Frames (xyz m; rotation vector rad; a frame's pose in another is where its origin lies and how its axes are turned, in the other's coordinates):
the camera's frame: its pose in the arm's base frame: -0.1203 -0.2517 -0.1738 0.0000 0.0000 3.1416
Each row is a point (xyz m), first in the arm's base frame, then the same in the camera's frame.
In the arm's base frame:
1: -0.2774 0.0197 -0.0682
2: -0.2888 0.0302 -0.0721
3: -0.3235 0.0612 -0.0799
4: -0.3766 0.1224 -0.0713
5: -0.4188 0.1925 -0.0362
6: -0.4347 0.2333 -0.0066
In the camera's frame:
1: 0.1571 -0.2714 0.1056
2: 0.1685 -0.2819 0.1017
3: 0.2032 -0.3129 0.0939
4: 0.2563 -0.3741 0.1025
5: 0.2985 -0.4442 0.1376
6: 0.3144 -0.4850 0.1672

